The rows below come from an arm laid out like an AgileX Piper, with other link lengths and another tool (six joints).
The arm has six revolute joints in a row. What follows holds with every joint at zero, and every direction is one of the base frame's. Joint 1 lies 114.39 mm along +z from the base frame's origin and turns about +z. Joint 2 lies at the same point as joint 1 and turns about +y. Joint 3 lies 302.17 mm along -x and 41.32 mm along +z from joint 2 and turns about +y. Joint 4 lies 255.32 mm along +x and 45.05 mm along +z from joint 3 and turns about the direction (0.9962, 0, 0.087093). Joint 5 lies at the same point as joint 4 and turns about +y. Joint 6 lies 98.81 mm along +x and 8.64 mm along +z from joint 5 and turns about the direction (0.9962, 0, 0.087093). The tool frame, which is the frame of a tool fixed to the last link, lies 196.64 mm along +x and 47 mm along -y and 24.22 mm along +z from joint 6; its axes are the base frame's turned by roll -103.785, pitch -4.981 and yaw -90.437 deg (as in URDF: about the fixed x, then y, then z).
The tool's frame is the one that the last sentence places.
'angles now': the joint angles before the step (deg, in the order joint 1, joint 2, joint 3, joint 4, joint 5, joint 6). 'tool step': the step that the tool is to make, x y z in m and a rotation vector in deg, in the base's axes. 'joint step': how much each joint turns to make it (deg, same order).
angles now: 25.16 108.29 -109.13 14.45 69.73 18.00
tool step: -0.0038 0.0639 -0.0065 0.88 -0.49 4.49
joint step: 6.51 5.61 -6.92 -0.47 -0.06 2.26
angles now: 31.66 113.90 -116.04 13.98 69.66 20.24
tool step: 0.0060 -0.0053 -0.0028 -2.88 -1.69 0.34
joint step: 1.02 0.63 -0.64 -3.50 0.05 0.29
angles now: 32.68 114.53 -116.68 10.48 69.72 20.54
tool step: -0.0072 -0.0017 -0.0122 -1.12 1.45 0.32
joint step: 0.35 0.04 1.79 -0.16 0.00 0.01
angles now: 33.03 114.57 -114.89 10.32 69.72 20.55
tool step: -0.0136 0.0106 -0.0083 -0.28 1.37 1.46
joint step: 1.48 0.01 1.27 0.50 0.00 0.07
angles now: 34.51 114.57 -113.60 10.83 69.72 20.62
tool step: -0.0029 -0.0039 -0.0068 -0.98 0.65 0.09
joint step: 0.05 0.01 1.02 -0.42 0.07 -0.05
